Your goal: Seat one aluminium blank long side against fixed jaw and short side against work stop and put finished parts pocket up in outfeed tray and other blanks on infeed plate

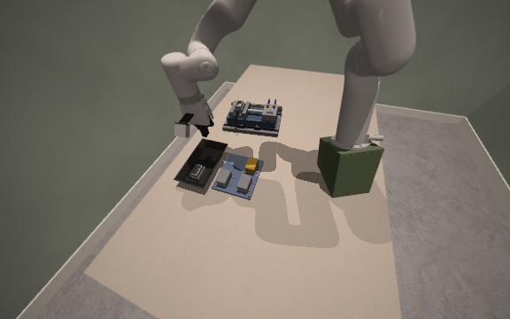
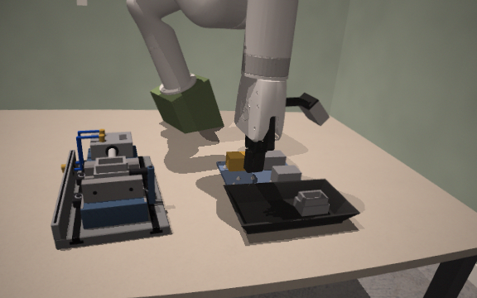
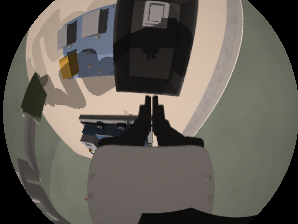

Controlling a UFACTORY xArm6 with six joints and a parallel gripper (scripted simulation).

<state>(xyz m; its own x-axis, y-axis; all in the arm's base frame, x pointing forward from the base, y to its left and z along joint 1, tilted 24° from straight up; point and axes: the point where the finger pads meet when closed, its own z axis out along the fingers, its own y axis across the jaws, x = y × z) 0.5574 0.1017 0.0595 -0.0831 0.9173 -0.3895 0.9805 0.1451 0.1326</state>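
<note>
The vise lies 250 mm to the right of my hand, 130 mm behind it and 90 mm below it. Round my hand: brass blank (220 mm behind, 110 mm below, 50 mm to the left).
</note>
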